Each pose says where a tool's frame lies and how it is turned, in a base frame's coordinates. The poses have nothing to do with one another.
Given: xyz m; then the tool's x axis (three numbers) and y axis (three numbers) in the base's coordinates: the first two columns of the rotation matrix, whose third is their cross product.
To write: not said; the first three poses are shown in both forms.
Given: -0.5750 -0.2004 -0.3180 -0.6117 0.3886 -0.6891 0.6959 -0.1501 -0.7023
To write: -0.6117 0.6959 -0.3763 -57.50; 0.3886 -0.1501 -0.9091 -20.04; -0.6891 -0.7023 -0.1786 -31.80; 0 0 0 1
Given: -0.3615 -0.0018 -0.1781 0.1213 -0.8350 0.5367 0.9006 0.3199 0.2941
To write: 0.1213 0.9006 -0.4173 -36.15; -0.8350 0.3199 0.4477 -0.18; 0.5367 0.2941 0.7908 -17.81; 0 0 0 1
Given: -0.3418 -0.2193 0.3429 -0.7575 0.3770 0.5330 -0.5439 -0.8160 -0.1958
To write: -0.7575 -0.5439 0.3611 -34.18; 0.3770 -0.8160 -0.4382 -21.93; 0.5330 -0.1958 0.8232 34.29; 0 0 0 1
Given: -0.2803 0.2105 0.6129 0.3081 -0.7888 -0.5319 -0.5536 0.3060 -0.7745
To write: 0.3081 -0.5536 0.7737 -28.03; -0.7888 0.3060 0.5331 21.05; -0.5319 -0.7745 -0.3424 61.29; 0 0 0 1
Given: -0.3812 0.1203 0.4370 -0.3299 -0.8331 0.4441 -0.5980 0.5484 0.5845
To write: -0.3299 -0.5980 -0.7305 -38.12; -0.8331 0.5484 -0.0727 12.03; 0.4441 0.5845 -0.6791 43.70; 0 0 0 1
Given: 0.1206 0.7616 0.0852 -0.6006 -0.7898 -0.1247 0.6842 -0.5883 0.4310
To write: -0.6006 0.6842 -0.4138 12.06; -0.7898 -0.5883 0.1735 76.16; -0.1247 0.4310 0.8937 8.52; 0 0 0 1
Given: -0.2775 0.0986 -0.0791 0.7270 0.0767 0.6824 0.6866 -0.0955 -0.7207
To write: 0.7270 0.6866 0.0099 -27.75; 0.0767 -0.0955 0.9925 9.86; 0.6824 -0.7207 -0.1221 -7.91; 0 0 0 1
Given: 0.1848 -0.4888 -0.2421 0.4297 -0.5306 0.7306 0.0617 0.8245 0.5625
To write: 0.4297 0.0617 -0.9008 18.48; -0.5306 0.8245 -0.1966 -48.88; 0.7306 0.5625 0.3870 -24.21; 0 0 0 1
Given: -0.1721 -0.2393 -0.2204 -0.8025 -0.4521 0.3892 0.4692 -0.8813 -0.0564
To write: -0.8025 0.4692 0.3685 -17.21; -0.4521 -0.8813 0.1374 -23.93; 0.3892 -0.0564 0.9194 -22.04; 0 0 0 1
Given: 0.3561 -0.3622 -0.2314 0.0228 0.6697 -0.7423 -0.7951 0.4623 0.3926
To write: 0.0228 -0.7951 0.6061 35.61; 0.6697 0.4623 0.5813 -36.22; -0.7423 0.3926 0.5430 -23.14; 0 0 0 1
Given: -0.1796 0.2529 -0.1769 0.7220 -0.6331 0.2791 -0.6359 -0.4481 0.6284
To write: 0.7220 -0.6359 -0.2728 -17.96; -0.6331 -0.4481 -0.6312 25.29; 0.2791 0.6284 -0.7261 -17.69; 0 0 0 1
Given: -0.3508 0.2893 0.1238 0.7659 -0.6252 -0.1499 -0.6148 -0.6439 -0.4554
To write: 0.7659 -0.6148 0.1882 -35.08; -0.6252 -0.6439 0.4409 28.93; -0.1499 -0.4554 -0.8775 12.38; 0 0 0 1
